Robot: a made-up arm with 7 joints.
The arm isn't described. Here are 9 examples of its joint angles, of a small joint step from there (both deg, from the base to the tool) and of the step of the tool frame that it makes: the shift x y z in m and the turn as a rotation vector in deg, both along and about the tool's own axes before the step.
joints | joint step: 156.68 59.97 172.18 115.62 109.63 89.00 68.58 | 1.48 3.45 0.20 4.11 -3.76 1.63 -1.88
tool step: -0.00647 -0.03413 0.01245 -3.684 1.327 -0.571
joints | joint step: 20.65 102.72 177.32 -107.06 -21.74 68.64 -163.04 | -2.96 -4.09 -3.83 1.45 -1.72 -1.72 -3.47
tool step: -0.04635 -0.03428 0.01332 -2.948 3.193 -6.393
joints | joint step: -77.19 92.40 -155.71 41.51 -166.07 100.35 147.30 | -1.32 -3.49 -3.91 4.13 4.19 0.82 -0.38
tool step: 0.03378 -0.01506 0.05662 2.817 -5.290 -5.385
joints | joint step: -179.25 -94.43 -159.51 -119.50 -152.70 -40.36 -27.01 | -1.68 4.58 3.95 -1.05 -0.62 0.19 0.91
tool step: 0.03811 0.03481 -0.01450 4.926 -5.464 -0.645
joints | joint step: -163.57 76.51 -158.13 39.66 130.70 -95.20 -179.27 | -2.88 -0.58 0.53 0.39 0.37 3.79 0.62
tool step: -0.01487 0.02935 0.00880 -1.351 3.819 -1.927
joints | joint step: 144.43 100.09 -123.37 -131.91 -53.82 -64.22 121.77 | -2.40 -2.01 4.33 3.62 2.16 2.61 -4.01
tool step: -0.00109 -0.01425 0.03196 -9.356 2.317 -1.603
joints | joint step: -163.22 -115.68 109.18 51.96 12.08 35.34 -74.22 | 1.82 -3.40 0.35 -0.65 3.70 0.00 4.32
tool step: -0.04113 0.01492 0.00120 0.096 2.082 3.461
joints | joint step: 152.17 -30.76 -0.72 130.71 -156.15 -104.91 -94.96 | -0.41 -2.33 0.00 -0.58 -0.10 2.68 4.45
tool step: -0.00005 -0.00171 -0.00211 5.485 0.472 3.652
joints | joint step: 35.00 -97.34 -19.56 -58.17 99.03 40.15 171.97 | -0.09 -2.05 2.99 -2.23 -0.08 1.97 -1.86
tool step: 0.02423 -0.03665 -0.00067 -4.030 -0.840 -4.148
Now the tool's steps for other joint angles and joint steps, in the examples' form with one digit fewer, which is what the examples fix.
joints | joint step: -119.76 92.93 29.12 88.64 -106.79 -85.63 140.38 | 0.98 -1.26 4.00 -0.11 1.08 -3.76 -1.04
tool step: 0.0128 0.0238 -0.0266 4.59 -5.81 -2.82
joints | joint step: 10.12 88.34 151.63 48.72 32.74 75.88 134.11 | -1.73 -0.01 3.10 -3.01 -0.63 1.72 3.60
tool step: 0.0230 -0.0308 0.0054 -1.21 -0.76 -1.01
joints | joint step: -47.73 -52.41 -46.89 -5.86 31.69 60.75 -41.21 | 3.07 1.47 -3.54 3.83 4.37 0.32 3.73
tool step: 0.0480 -0.0004 -0.0334 3.87 -4.07 8.53
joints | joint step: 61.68 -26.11 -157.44 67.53 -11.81 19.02 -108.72 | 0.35 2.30 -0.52 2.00 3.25 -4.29 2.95
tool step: -0.0047 -0.0144 0.0175 -4.44 -0.53 5.04
